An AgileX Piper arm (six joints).
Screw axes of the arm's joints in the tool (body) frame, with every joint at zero. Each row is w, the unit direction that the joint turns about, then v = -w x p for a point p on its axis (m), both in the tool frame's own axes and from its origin. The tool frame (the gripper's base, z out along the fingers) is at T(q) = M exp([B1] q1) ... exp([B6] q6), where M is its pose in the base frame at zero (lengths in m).
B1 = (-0.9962, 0, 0.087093, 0, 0.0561, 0)
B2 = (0, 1, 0, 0.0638, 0, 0.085)
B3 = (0, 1, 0, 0.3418, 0, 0.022)
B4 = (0, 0, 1, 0, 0, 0)
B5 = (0, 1, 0, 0.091, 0, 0)
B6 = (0, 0, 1, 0, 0, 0)
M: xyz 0.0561 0 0.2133 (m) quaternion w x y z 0.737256 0 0.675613 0
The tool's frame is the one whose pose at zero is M.
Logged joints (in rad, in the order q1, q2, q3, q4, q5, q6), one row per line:
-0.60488 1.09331 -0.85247 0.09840 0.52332 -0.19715
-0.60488 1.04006 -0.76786 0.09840 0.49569 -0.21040
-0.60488 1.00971 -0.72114 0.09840 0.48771 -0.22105
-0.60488 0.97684 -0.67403 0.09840 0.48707 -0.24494
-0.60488 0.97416 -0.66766 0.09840 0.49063 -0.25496
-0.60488 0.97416 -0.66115 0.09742 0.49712 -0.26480
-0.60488 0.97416 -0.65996 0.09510 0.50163 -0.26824
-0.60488 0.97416 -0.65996 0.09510 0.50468 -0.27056
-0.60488 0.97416 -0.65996 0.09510 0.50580 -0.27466
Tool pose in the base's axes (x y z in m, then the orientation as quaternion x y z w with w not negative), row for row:
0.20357 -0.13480 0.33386 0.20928 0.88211 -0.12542 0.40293
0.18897 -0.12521 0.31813 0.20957 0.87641 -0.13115 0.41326
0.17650 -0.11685 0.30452 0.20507 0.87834 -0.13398 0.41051
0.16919 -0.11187 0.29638 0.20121 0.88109 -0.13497 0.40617
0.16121 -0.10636 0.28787 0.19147 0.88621 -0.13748 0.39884
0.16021 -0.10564 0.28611 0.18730 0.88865 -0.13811 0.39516
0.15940 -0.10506 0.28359 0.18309 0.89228 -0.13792 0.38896
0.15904 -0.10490 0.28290 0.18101 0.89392 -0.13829 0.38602
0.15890 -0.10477 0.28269 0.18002 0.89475 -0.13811 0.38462
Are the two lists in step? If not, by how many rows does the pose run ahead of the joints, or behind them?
The pose runs 1 row behind the joints: the pose in row i belongs to the joints in row i - 1.
